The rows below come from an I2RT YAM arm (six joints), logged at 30 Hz.
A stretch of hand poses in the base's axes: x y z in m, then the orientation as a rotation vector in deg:
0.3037, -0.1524, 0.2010, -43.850, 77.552, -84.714
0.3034, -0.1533, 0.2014, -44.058, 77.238, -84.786
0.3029, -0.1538, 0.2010, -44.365, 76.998, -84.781
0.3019, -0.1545, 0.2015, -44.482, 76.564, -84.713
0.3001, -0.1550, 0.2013, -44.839, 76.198, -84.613
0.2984, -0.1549, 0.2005, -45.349, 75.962, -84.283
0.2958, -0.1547, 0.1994, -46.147, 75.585, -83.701
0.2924, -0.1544, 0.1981, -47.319, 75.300, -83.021
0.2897, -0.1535, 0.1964, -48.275, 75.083, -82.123
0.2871, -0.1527, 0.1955, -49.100, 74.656, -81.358
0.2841, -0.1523, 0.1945, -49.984, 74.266, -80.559
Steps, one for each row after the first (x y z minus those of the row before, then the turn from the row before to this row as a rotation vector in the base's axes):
-0.0003, -0.0009, 0.0004, -0.254, -0.066, 0.178
-0.0005, -0.0005, -0.0004, -0.228, 0.043, 0.221
-0.0010, -0.0007, 0.0005, -0.170, -0.200, 0.308
-0.0018, -0.0005, -0.0002, -0.241, -0.004, 0.366
-0.0017, 0.0001, -0.0008, -0.130, 0.177, 0.499
-0.0026, 0.0002, -0.0011, -0.169, 0.276, 0.828
-0.0034, 0.0003, -0.0013, -0.262, 0.578, 0.951
-0.0027, 0.0009, -0.0017, -0.005, 0.497, 0.997
-0.0026, 0.0008, -0.0009, -0.095, 0.282, 0.980
-0.0030, 0.0004, -0.0010, -0.095, 0.350, 0.997

